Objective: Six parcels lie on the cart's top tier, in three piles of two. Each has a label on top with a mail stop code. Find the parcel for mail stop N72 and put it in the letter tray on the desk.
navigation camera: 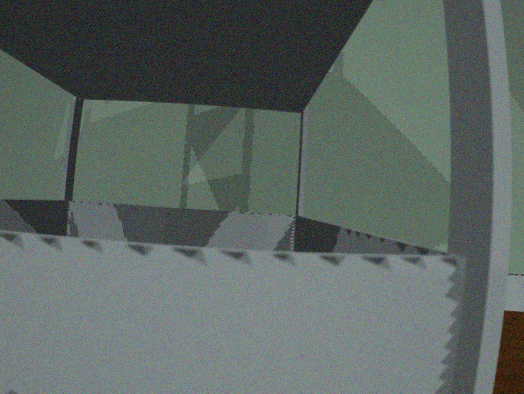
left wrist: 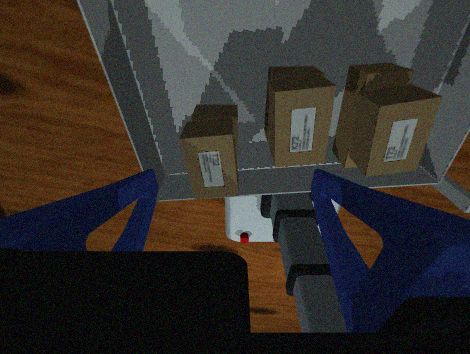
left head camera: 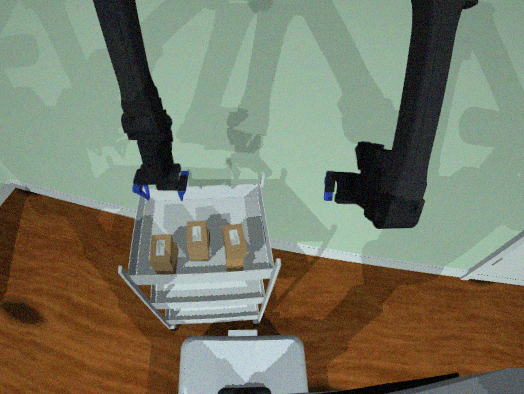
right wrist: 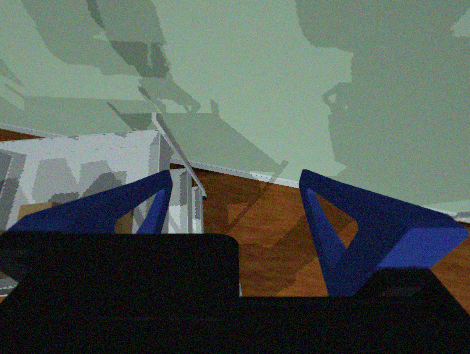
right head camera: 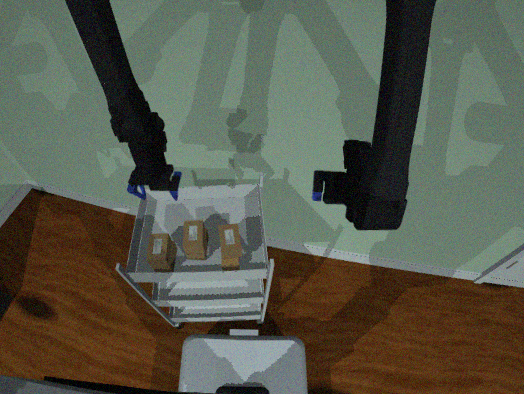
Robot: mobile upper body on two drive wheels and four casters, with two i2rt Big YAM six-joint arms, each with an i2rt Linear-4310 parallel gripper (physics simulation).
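Places are measured from the left arm's base along level axes (x back, y left, z down), in metres.
Pixels of known places: left gripper, fingertip midpoint: (left wrist: 234,178) (left head camera: 165,198) (right head camera: 160,198); right gripper, fingertip midpoint: (left head camera: 343,180) (right wrist: 235,176).
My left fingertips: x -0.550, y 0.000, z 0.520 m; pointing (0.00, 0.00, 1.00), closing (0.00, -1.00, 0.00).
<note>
For each thing: its top centre in the pictures, then the offset to it from my left fingertips. "pt": a spot on its surface instead.
- left parcel's label, surface spot: (left wrist: 211,169) pt dx +0.079, dy +0.027, dz +0.127 m
- lower parcel, surface spot: (left wrist: 380,70) pt dx -0.024, dy -0.174, dz +0.187 m
- white piece, surface spot: (left head camera: 505,257) pt dx -0.028, dy -1.820, dz +0.558 m
In the left head camera, the piles' top parcels (left head camera: 161,247) (left head camera: 198,245) (left head camera: 234,240) lie label up on the cart (left head camera: 202,275) (right head camera: 200,274) (left wrist: 290,179) (right wrist: 100,145). In the left wrist view, the left parcel's label (left wrist: 211,169) seems to read T32, the middle one's (left wrist: 302,130) X72, the right one's (left wrist: 400,140) T72. A lower parcel (left wrist: 380,70) shows beneath the right one; its label is hidden. My left gripper (left head camera: 163,196) (right head camera: 158,196) (left wrist: 234,178) is open and empty, above the cart's top tier. My right gripper (left head camera: 328,192) (right head camera: 317,192) (right wrist: 235,176) is open and empty, right of the cart. The letter tray does not show.
My grey base (left head camera: 200,362) (right head camera: 200,362) stands below the cart in the head views. A pale wall with a white skirting (left head camera: 380,260) runs behind the cart. A white piece (left head camera: 505,257) shows at the right edge. A large pale panel (navigation camera: 225,320) fills the lower navigation view.
</note>
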